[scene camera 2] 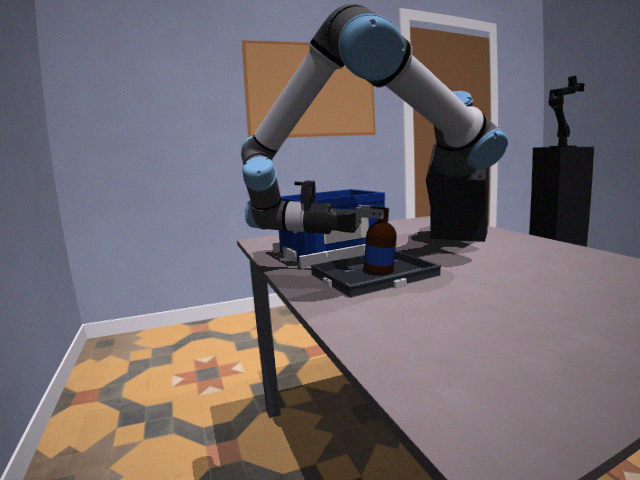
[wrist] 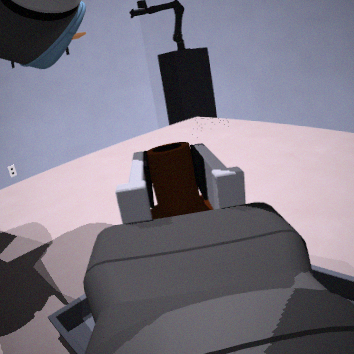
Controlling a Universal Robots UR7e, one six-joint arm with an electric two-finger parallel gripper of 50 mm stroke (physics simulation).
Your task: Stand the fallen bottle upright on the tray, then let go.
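Frame: origin at the arm's base, x ahead, y left, z up, level; centimetres.
Seen in the pictures: gripper, fingertip midpoint: (scene camera 2: 384, 212) (wrist: 170, 164); arm's base, link origin: (scene camera 2: 457, 160).
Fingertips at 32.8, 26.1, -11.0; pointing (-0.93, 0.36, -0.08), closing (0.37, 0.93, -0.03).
Observation:
Offsets run from my fingertips to a thing's top centre, as dx, dy, dz. "spot": to the spot under its first point.
A brown bottle @[+0.9, -0.1, +1.3] (scene camera 2: 380, 244) with a blue label is upright over the dark tray @[+2.9, +0.9, -12.5] (scene camera 2: 352, 290), its base low inside the rim; it appears to touch the tray floor. In the wrist view the bottle's neck @[+0.4, -0.1, +0.3] (wrist: 173, 175) stands between the fingers, with its dark mouth at the top. My gripper (scene camera 2: 381, 212) (wrist: 170, 164) is shut on the bottle's neck, reaching in level from the left in the scene view. In the wrist view, parts of the tray @[spot: -6.3, -9.3, -12.9] (wrist: 75, 307) show at the lower corners; the gripper's body hides the bottle's lower part.
A blue crate @[spot: +18.1, -13.3, -7.3] (scene camera 2: 305, 237) with a pale label stands behind the tray. A light bar @[spot: +11.3, -14.5, -13.2] (scene camera 2: 330, 255) lies between crate and tray. The table's edge (scene camera 2: 310, 330) runs just left of the tray. The arm's black base (scene camera 2: 457, 206) stands at the back of the table.

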